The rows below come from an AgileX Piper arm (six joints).
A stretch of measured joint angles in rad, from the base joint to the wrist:
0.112 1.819 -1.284 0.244 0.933 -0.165
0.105 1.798 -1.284 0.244 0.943 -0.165
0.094 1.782 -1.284 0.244 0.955 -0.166
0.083 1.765 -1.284 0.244 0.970 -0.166
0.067 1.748 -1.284 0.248 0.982 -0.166
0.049 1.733 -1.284 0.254 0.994 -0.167
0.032 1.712 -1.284 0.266 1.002 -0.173
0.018 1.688 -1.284 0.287 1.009 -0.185
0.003 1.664 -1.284 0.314 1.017 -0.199
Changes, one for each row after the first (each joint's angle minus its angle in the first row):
-0.007 -0.021 0.000 0.000 0.010 0.000
-0.018 -0.037 0.000 0.000 0.022 -0.001
-0.029 -0.054 0.000 0.000 0.037 -0.001
-0.045 -0.071 0.000 0.004 0.049 -0.001
-0.063 -0.086 0.000 0.010 0.061 -0.002
-0.080 -0.107 0.000 0.022 0.069 -0.008
-0.094 -0.131 0.000 0.043 0.076 -0.020
-0.109 -0.155 0.000 0.070 0.084 -0.034

